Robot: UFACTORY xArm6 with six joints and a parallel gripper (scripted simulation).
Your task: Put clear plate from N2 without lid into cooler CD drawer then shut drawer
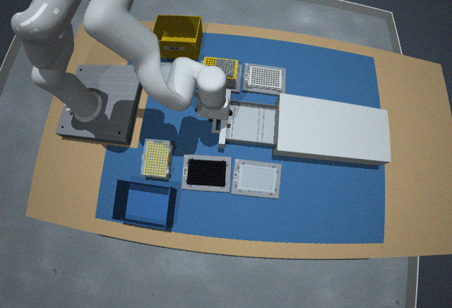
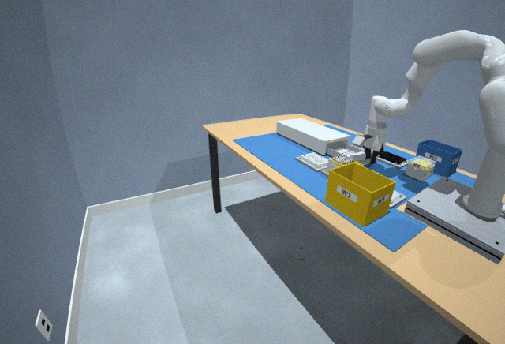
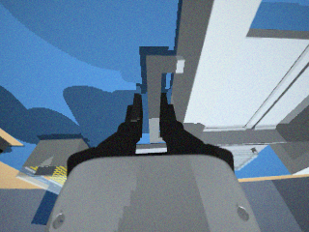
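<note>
The clear plate lies 120 mm ahead of my hand, 220 mm to the right of it and 30 mm below it. Also, from my hand: black plate 40 mm behind, 180 mm to the right, 30 mm below; yellow tip rack 30 mm ahead, 170 mm to the left, 10 mm above; cooler drawer 140 mm ahead, 30 mm to the right, 20 mm below.
</note>
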